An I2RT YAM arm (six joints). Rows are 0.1 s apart.
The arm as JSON. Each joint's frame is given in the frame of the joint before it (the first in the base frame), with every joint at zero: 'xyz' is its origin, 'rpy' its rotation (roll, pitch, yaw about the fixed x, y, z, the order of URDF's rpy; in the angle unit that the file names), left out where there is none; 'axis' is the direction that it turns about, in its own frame. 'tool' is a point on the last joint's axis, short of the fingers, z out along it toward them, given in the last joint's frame.
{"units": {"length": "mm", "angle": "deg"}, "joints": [
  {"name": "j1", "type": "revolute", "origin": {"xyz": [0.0, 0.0, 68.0], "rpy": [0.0, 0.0, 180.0]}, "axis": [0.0, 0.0, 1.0]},
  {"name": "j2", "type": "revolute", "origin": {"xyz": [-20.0, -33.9, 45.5], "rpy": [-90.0, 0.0, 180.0]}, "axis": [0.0, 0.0, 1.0]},
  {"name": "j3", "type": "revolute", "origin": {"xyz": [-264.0, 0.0, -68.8], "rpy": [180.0, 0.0, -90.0]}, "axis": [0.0, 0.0, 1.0]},
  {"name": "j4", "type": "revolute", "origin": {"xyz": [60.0, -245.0, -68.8], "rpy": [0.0, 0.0, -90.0]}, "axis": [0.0, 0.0, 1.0]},
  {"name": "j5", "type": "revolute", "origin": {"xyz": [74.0, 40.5, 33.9], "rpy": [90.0, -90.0, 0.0]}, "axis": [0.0, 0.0, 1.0]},
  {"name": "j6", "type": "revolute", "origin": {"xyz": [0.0, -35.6, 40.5], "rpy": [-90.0, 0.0, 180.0]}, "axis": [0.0, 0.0, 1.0]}
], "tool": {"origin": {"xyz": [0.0, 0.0, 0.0], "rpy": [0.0, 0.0, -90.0]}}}
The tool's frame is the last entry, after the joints.
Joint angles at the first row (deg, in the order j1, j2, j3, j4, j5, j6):
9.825 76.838 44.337 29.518 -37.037 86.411
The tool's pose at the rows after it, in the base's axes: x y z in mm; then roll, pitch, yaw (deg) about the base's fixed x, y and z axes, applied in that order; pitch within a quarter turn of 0, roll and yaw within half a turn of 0:
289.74 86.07 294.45 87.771 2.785 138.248
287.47 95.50 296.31 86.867 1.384 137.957
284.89 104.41 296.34 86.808 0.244 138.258
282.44 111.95 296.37 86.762 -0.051 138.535
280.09 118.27 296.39 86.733 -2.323 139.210
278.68 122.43 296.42 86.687 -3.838 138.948
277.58 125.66 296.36 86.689 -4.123 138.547
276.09 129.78 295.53 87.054 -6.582 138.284
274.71 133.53 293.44 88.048 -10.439 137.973
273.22 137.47 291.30 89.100 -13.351 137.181
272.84 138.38 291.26 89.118 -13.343 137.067
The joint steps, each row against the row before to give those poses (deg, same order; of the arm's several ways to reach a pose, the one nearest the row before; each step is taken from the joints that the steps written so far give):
2.776 0.000 0.000 5.726 1.313 2.404
2.077 0.000 0.000 1.005 2.425 1.859
1.923 0.000 -0.001 0.003 1.683 1.049
1.638 0.001 0.001 -0.001 1.376 0.218
1.355 -0.001 0.000 -0.001 0.809 2.230
0.963 -0.001 0.000 -0.002 1.313 1.442
0.765 0.001 0.001 -0.042 1.180 0.197
0.962 0.001 -0.001 -0.458 1.311 2.186
0.875 -0.001 -0.001 -1.138 1.181 3.322
0.959 -0.001 0.001 -1.160 1.594 2.404
0.221 0.000 0.000 -0.020 0.330 -0.022

